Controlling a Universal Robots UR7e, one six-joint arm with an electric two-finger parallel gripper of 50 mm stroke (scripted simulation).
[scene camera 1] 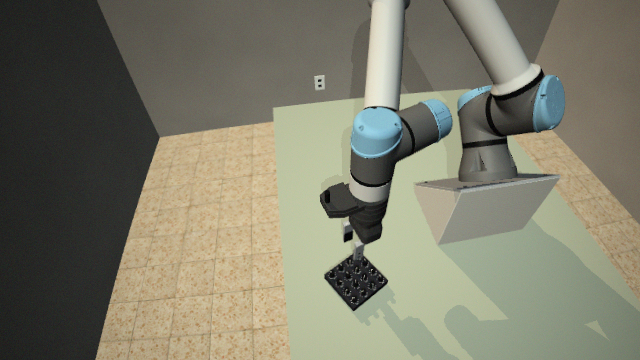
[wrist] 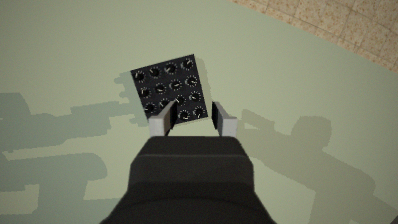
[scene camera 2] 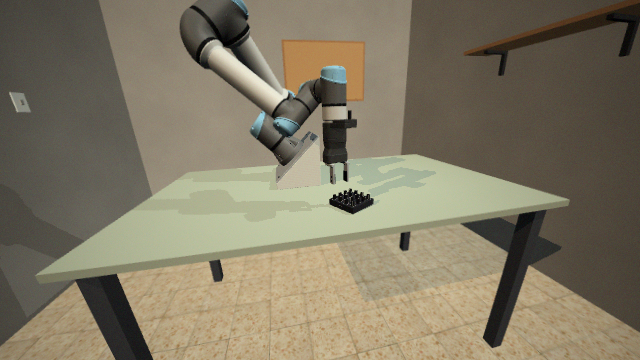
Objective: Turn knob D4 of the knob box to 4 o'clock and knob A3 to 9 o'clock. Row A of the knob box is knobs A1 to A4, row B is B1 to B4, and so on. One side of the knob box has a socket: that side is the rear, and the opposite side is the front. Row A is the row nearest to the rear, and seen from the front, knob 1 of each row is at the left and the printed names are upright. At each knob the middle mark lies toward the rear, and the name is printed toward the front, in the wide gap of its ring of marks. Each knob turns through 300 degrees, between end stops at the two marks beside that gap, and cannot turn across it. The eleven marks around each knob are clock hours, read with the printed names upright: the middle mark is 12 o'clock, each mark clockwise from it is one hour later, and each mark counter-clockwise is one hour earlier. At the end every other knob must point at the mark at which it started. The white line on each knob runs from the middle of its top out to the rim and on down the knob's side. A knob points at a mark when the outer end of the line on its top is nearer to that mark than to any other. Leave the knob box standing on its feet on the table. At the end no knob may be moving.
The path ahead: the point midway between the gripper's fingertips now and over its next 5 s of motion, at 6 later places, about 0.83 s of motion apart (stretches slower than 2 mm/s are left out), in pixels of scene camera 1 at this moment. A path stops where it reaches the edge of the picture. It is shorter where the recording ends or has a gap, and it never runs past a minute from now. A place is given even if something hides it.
My gripper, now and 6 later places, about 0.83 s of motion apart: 352, 248; 350, 249; 349, 254; 349, 258; 349, 261; 349, 257; 349, 253
